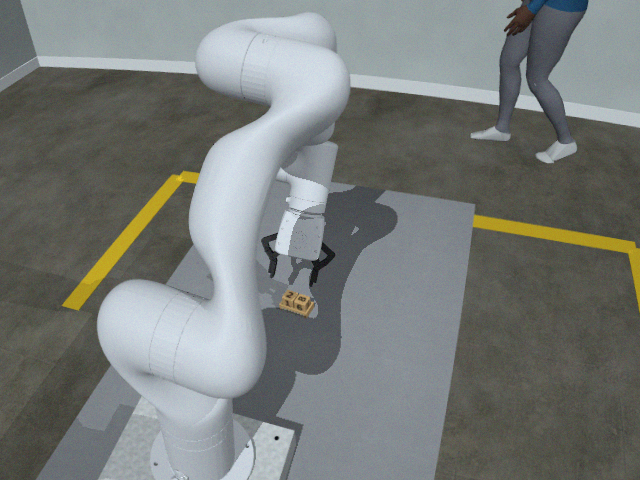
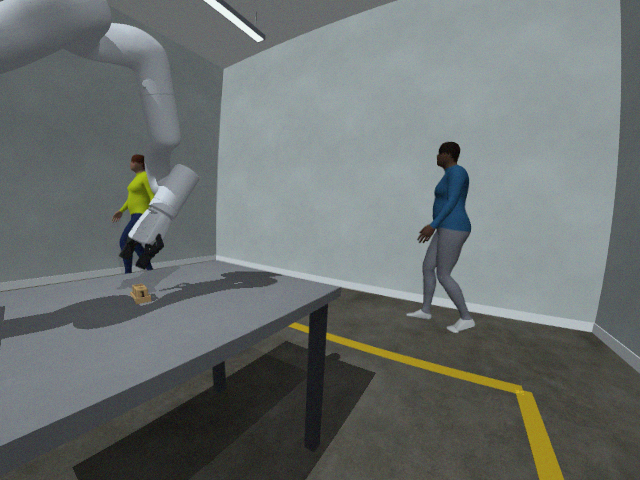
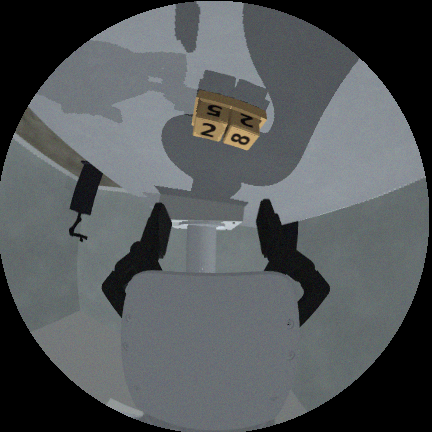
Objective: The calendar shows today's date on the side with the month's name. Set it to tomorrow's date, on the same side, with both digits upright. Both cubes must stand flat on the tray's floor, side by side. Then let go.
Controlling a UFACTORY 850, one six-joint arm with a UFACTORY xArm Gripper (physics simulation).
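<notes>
The calendar tray (image 1: 310, 311) (image 2: 142, 301) (image 3: 235, 101) stands on the table with two wooden cubes side by side in it. The left cube (image 1: 287, 299) (image 3: 208, 128) shows 1 on its base-facing side, 2 on top and 5 on the opposite side. The right cube (image 1: 301, 302) (image 2: 142, 292) (image 3: 242, 137) shows upright 6 on its base-facing side, sideways 8 on top, 2 on the opposite side and 1 on its outer end. Marks along the tray's base-facing edge are too small to read. My gripper (image 1: 292, 280) (image 2: 132, 260) (image 3: 211, 210) is open and empty, tilted, above and beyond the tray.
The grey table (image 1: 403, 330) (image 2: 217, 320) carries the tray. The robot's base plate (image 1: 268, 449) is at its near end. A person in blue (image 2: 452, 201) and one in yellow (image 2: 138, 192) stand beyond the table.
</notes>
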